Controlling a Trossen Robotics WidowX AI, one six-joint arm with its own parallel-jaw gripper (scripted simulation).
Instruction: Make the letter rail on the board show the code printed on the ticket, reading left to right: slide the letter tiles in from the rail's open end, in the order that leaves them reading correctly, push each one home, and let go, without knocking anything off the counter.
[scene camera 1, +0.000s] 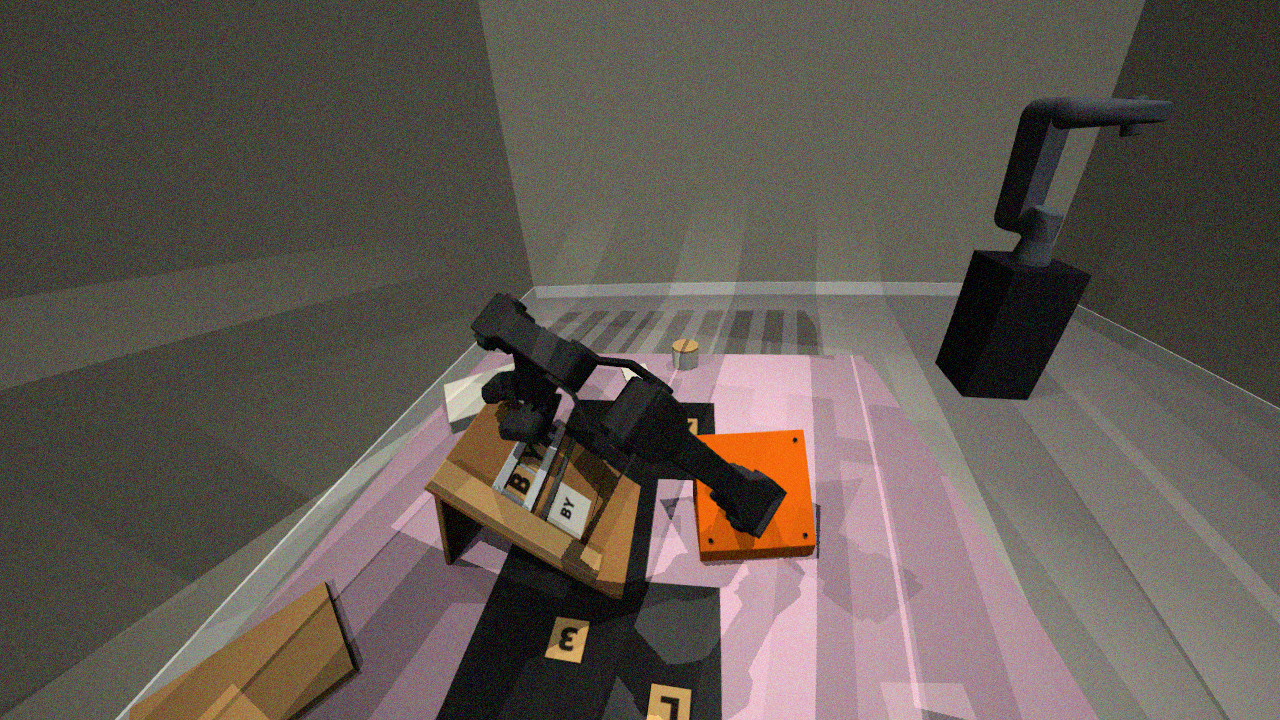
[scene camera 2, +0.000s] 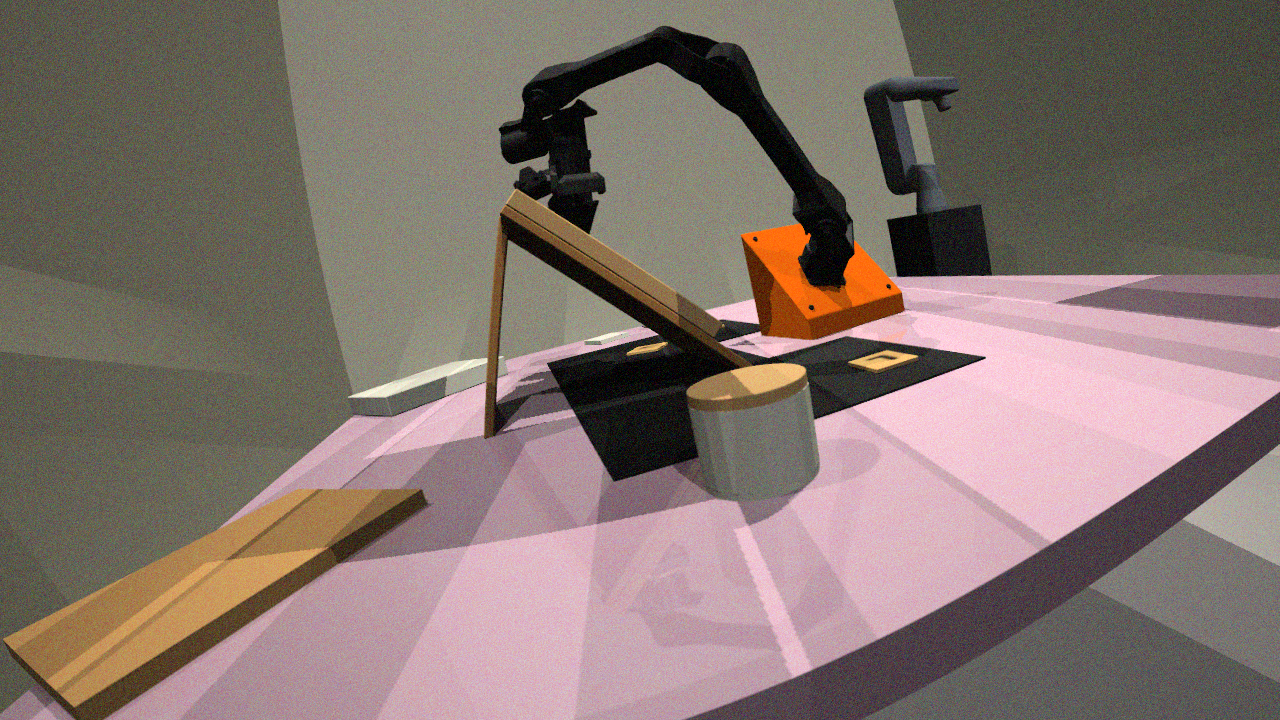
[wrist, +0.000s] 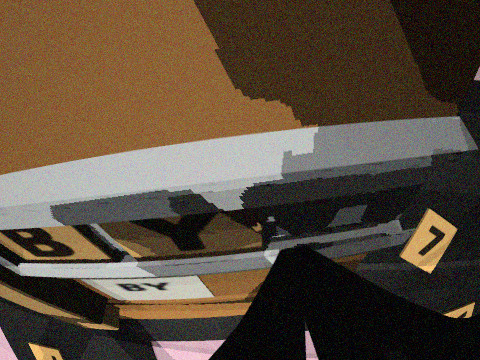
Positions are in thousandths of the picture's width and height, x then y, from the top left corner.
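Note:
Wooden plank (scene camera 2: 85, 901) present; in the wrist view the plank is out of frame. White ticket (scene camera 1: 444, 710) (wrist: 376, 801). My gripper (scene camera 1: 425, 605) (wrist: 614, 724) is shut and holds nothing. Also visible: a y tile (wrist: 416, 654), a 3 tile (scene camera 1: 444, 887) and a l tile (scene camera 2: 687, 503).

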